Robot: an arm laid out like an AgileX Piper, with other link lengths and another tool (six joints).
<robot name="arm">
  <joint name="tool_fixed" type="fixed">
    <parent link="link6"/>
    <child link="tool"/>
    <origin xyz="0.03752 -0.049 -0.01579" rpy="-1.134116 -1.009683 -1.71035"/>
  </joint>
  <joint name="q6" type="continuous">
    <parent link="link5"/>
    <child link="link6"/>
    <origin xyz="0.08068 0 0.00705" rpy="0 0 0"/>
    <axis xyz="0.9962 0 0.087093"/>
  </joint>
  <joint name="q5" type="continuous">
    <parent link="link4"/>
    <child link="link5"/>
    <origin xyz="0 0 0" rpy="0 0 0"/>
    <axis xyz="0 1 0"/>
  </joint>
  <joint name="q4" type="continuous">
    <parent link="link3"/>
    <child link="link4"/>
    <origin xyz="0.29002 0 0.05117" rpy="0 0 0"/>
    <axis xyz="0.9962 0 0.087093"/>
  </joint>
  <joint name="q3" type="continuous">
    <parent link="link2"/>
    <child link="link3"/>
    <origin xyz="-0.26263 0 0.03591" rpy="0 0 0"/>
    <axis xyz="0 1 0"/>
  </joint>
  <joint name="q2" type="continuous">
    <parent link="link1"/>
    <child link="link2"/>
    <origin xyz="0 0 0" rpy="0 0 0"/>
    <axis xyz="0 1 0"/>
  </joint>
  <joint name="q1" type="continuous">
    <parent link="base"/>
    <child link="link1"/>
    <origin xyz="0 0 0.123" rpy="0 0 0"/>
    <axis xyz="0 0 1"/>
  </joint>
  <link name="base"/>
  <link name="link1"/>
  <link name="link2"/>
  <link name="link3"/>
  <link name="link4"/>
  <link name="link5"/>
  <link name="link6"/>
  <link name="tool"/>
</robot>
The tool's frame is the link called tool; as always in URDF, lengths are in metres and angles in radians. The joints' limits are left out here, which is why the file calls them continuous.
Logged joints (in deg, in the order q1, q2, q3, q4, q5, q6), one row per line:
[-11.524, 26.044, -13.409, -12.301, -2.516, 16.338]
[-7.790, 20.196, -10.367, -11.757, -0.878, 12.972]
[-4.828, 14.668, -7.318, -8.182, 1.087, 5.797]
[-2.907, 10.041, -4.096, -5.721, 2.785, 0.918]
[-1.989, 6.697, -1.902, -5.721, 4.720, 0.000]
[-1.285, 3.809, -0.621, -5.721, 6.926, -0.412]
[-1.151, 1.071, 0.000, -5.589, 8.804, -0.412]
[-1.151, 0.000, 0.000, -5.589, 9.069, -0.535]
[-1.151, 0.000, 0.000, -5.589, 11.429, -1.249]
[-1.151, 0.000, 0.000, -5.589, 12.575, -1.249]
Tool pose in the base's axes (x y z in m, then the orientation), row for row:
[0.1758, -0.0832, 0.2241, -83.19, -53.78, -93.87]
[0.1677, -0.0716, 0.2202, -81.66, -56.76, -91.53]
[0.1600, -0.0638, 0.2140, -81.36, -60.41, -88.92]
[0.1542, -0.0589, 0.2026, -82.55, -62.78, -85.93]
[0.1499, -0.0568, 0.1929, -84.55, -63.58, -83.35]
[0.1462, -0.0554, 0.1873, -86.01, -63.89, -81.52]
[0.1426, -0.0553, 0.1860, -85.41, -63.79, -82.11]
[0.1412, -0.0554, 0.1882, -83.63, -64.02, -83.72]
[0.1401, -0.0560, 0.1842, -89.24, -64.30, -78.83]
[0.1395, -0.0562, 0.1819, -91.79, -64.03, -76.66]
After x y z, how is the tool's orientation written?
As angles about the fixed x, y, z axes (roll, pitch, yaw), in degrees.
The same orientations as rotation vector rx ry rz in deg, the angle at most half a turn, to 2 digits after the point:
[-102.35, 31.68, -108.78]
[-103.24, 25.26, -108.69]
[-105.06, 19.19, -108.79]
[-106.72, 15.30, -108.26]
[-107.94, 14.00, -107.41]
[-108.67, 13.33, -106.71]
[-108.35, 13.43, -106.90]
[-107.66, 13.06, -107.69]
[-110.43, 13.41, -105.93]
[-111.54, 13.92, -104.94]

